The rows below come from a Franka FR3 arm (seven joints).
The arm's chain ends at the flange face. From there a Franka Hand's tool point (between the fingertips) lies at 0.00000 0.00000 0.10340 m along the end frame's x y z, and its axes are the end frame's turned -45 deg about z.
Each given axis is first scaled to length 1.
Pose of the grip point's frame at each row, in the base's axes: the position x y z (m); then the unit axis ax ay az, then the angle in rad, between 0 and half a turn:
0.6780, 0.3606, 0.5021, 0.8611, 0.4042, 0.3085, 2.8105
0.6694, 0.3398, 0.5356, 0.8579, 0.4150, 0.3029, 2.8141
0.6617, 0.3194, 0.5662, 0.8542, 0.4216, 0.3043, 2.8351
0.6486, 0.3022, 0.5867, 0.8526, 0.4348, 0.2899, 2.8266
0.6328, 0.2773, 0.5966, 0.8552, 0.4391, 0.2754, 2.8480
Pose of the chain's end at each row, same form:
0.6110, 0.3645, 0.5807, 0.9378, 0.0433, 0.3444, 3.0700
0.6033, 0.3430, 0.6150, 0.9393, 0.0544, 0.3387, 3.0691
0.5960, 0.3201, 0.6461, 0.9397, 0.0619, 0.3364, 3.0897
0.5848, 0.3041, 0.6681, 0.9429, 0.0745, 0.3247, 3.0709
0.5720, 0.2784, 0.6802, 0.9483, 0.0776, 0.3078, 3.0798

